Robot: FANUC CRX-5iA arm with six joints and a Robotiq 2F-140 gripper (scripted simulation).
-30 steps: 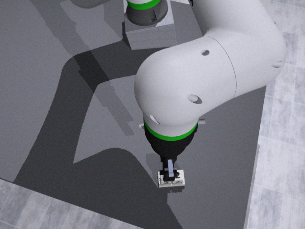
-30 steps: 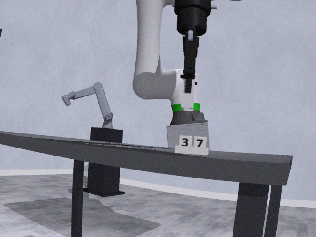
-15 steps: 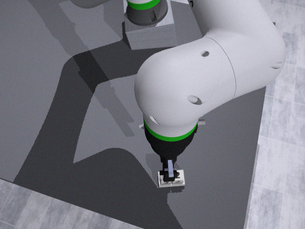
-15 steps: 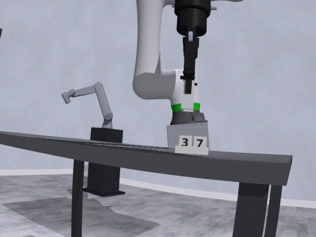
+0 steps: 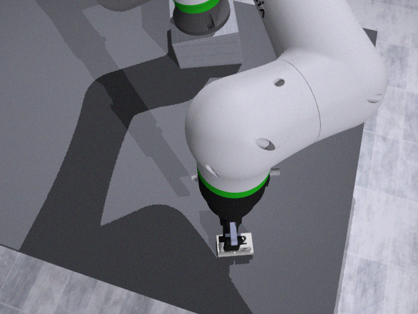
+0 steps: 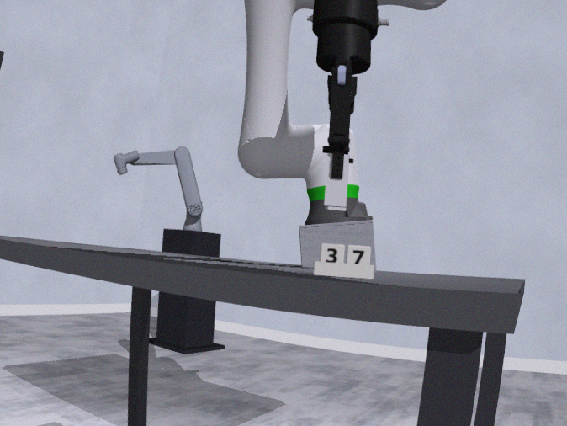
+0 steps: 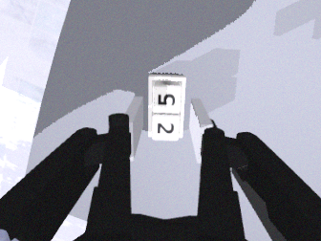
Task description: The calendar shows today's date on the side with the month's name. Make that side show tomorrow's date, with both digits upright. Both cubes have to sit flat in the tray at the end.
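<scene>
My hand is 9 cm above the cube. The rest, counted from my hand: tray 11 cm below, 1 cm to the left, 1 cm behind.
</scene>
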